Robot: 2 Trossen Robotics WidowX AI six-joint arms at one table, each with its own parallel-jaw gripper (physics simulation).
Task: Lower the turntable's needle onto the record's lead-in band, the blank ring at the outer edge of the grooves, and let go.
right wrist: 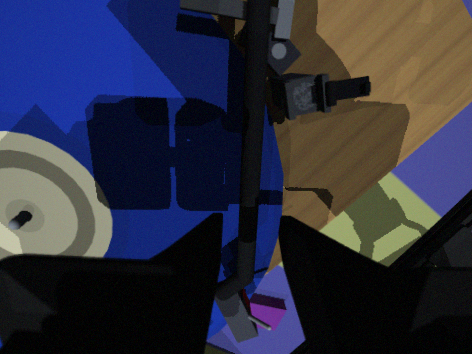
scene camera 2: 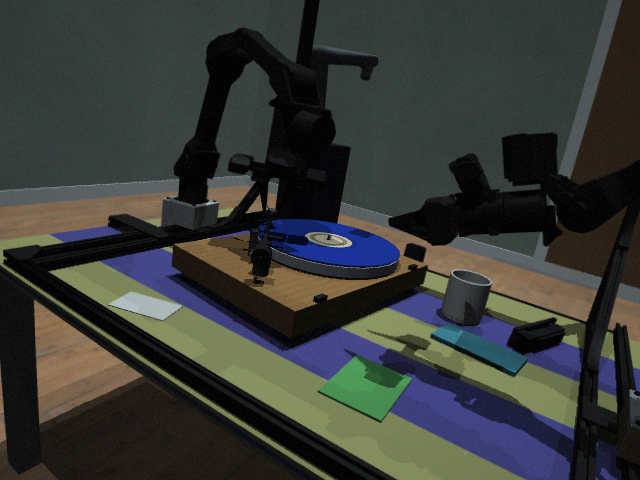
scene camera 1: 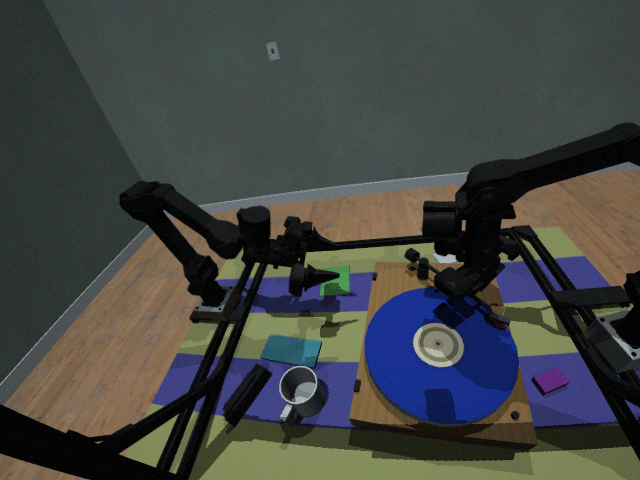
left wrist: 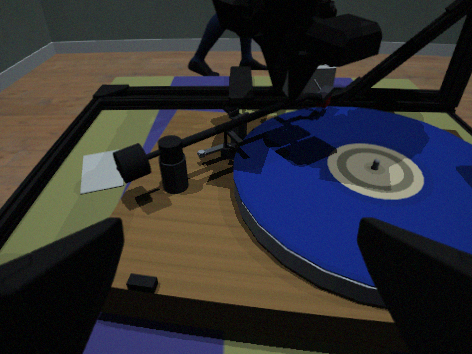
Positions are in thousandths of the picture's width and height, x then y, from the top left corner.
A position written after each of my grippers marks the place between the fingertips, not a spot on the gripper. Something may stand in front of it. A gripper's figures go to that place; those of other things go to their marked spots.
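A blue record (scene camera 2: 480, 499) is 0.91 m from the lens. My right gripper (scene camera 2: 424, 445) is 0.90 m from the lens, and a black block (scene camera 2: 835, 701) is 0.89 m from the lens. My left gripper (scene camera 2: 624, 457) is 0.70 m from the lens. Of the things named here, my left gripper is the nearest to the lens.
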